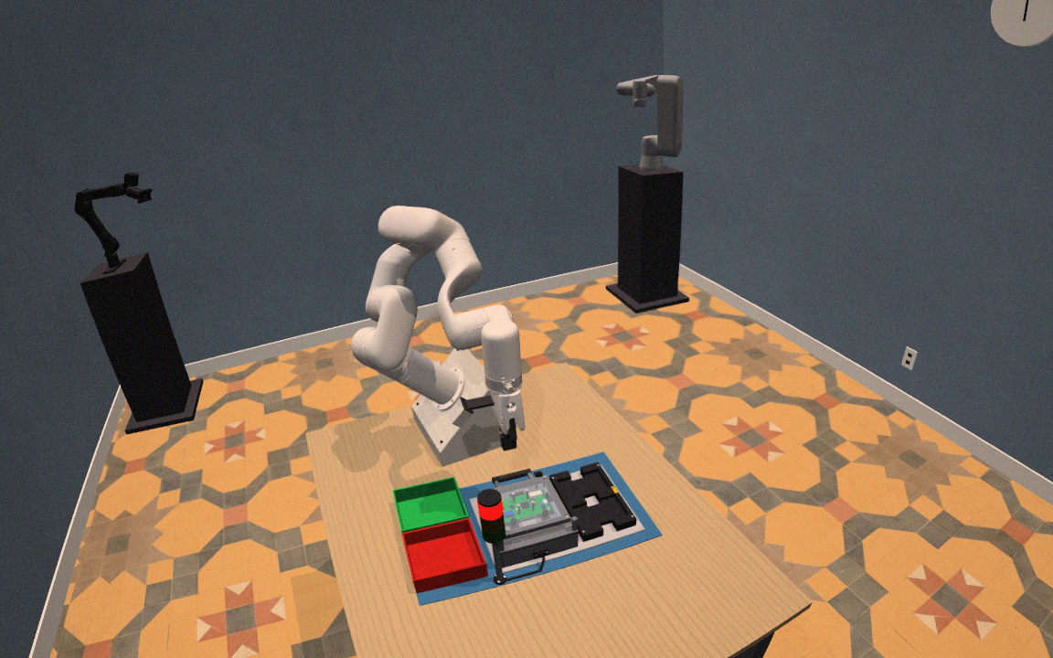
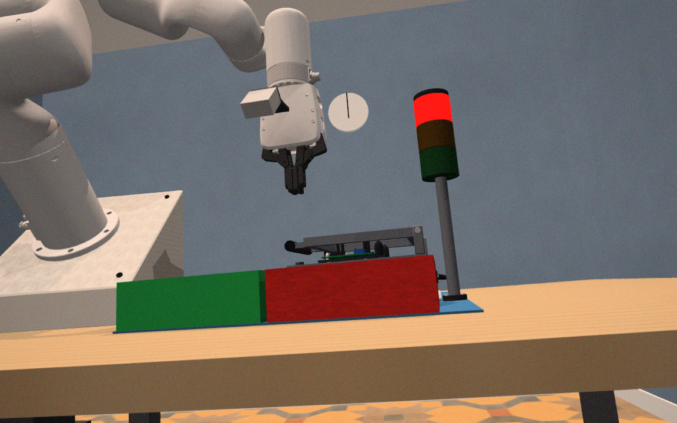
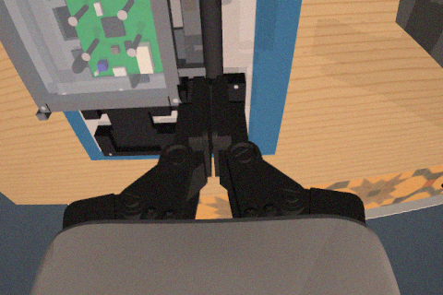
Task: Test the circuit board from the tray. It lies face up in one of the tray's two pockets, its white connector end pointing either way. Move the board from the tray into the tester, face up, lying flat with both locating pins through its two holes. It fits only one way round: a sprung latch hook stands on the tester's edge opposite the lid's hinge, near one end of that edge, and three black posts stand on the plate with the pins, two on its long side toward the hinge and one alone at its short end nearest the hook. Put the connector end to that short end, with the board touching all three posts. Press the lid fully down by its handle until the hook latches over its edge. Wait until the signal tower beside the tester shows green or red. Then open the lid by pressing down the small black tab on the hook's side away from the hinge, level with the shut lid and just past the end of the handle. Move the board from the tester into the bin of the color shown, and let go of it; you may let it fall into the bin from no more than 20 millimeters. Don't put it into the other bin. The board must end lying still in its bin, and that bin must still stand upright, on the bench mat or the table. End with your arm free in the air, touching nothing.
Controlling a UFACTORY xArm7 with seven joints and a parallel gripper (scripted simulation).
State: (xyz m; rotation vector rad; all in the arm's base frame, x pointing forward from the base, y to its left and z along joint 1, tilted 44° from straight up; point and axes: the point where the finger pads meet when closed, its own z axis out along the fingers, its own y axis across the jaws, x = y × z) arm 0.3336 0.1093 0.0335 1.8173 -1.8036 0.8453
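My hand is 11 cm above the black latch tab, 6 cm to the right of it and 2 cm short of it. Also, from my hand: tester plate 13 cm below, 9 cm ahead; tester lid 11 cm below, 9 cm ahead; green circuit board 13 cm below, 8 cm ahead.
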